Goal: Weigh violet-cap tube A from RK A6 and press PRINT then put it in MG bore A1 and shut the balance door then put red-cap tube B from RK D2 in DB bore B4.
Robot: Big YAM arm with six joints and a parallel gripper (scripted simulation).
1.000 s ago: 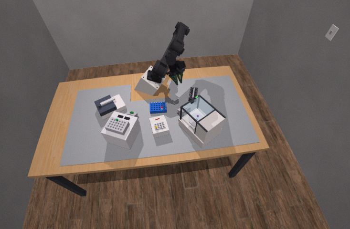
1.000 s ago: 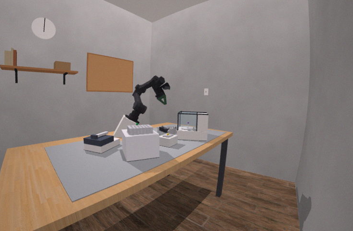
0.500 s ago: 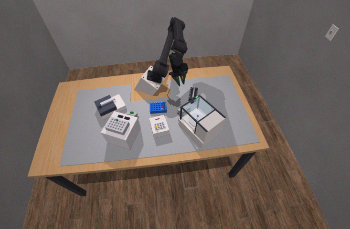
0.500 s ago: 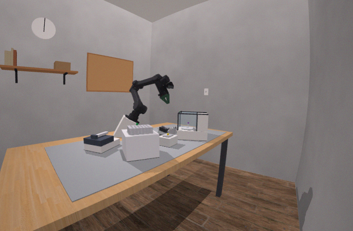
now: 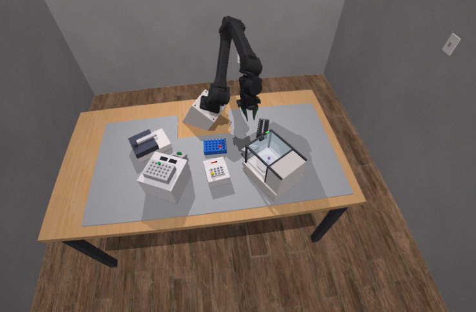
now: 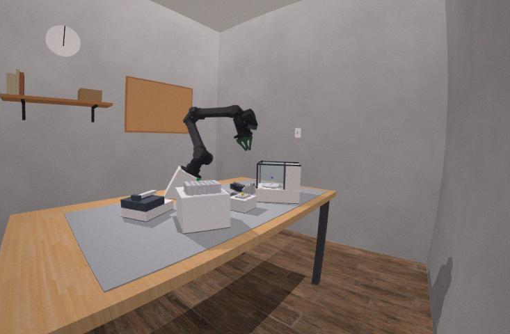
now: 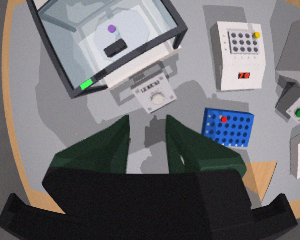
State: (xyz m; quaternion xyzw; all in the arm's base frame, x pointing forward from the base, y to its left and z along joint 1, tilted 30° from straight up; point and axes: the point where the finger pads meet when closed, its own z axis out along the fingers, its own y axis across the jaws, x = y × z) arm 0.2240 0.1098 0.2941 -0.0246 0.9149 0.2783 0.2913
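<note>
The balance door is 80 mm ahead of my hand, 70 mm to the left of it and 70 mm below it. Round my hand: dry block (130 mm ahead, 170 mm to the right, 250 mm below); tube rack (40 mm behind, 190 mm to the right, 270 mm below); magnet block (190 mm behind, 80 mm to the left, 260 mm below).
</note>
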